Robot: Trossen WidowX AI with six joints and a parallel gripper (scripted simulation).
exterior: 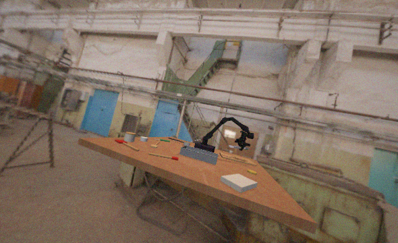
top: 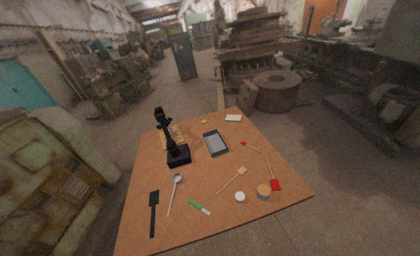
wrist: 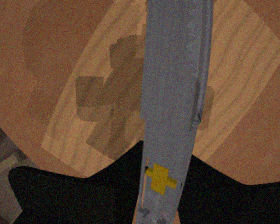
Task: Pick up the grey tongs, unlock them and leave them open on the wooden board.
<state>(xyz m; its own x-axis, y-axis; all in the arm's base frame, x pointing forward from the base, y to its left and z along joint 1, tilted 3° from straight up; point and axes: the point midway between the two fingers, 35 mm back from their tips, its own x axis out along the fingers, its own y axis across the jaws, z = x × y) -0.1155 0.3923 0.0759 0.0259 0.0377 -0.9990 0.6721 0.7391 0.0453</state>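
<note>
Now: the wooden board 10 mm ahead of my gripper tip, 20 mm to the right of it and 100 mm below it. Also, from my gripper tip: yellow disc: 410 mm ahead, 130 mm to the left, 100 mm below; then roasting tin: 480 mm ahead, 300 mm to the right, 80 mm below; then yellow lock: 30 mm above.
</note>
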